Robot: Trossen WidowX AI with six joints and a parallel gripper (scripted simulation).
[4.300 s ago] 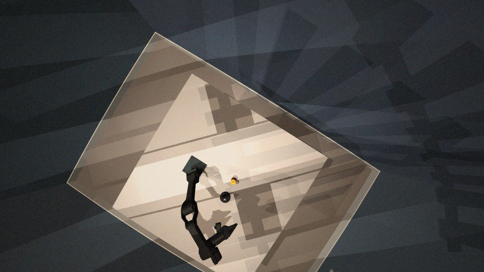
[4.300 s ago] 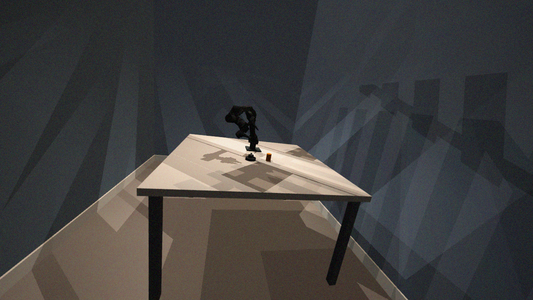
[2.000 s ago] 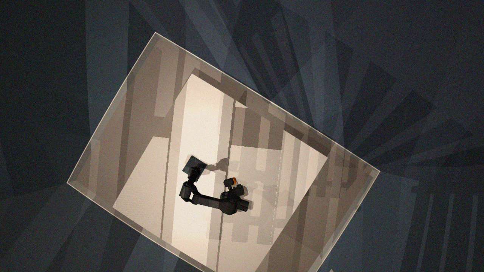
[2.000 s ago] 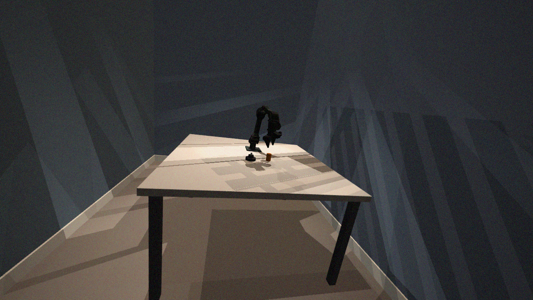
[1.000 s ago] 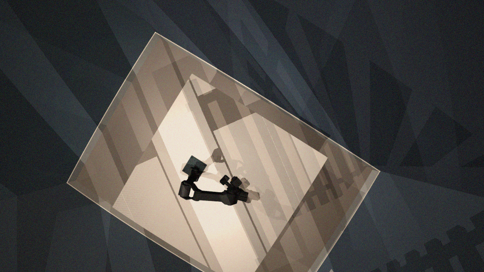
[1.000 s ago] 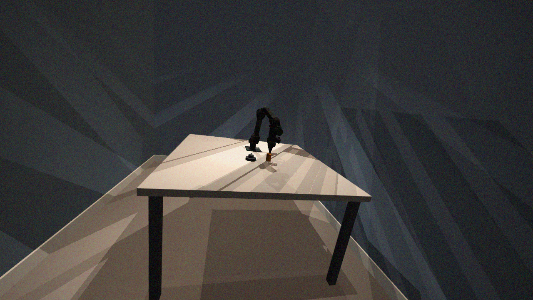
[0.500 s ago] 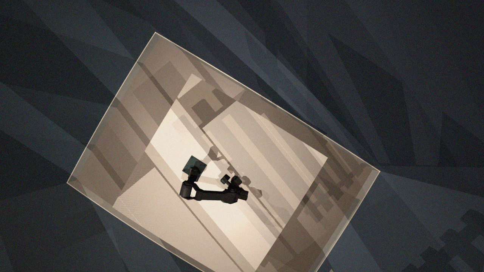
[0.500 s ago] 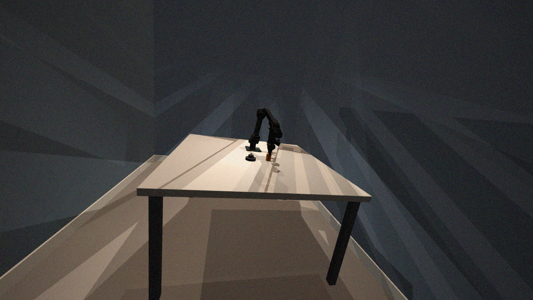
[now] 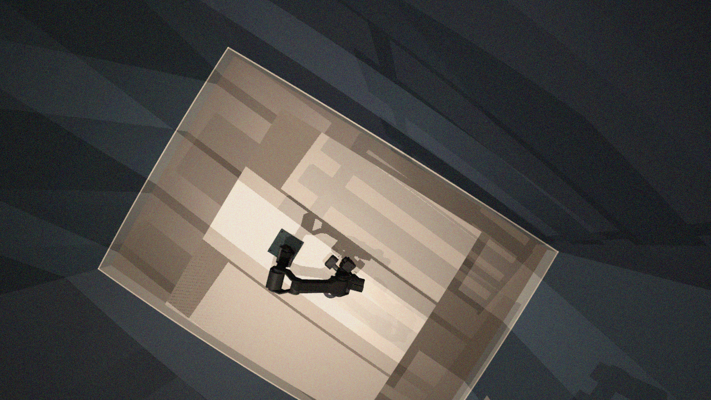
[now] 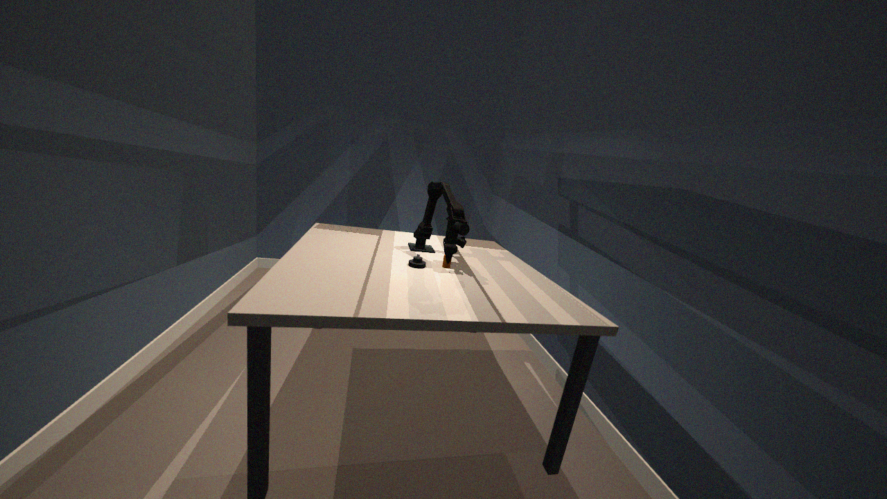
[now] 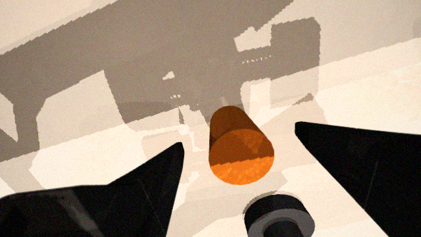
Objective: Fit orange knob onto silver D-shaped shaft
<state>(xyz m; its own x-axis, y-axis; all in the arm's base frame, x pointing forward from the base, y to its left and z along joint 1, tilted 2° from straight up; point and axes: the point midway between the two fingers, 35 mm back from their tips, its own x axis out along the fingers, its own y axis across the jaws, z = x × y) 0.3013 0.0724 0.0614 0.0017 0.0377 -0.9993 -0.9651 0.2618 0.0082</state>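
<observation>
Now: the orange knob 1 cm above my gripper tip. Also, from my gripper tip: round pedestal 15 cm to the right.
</observation>
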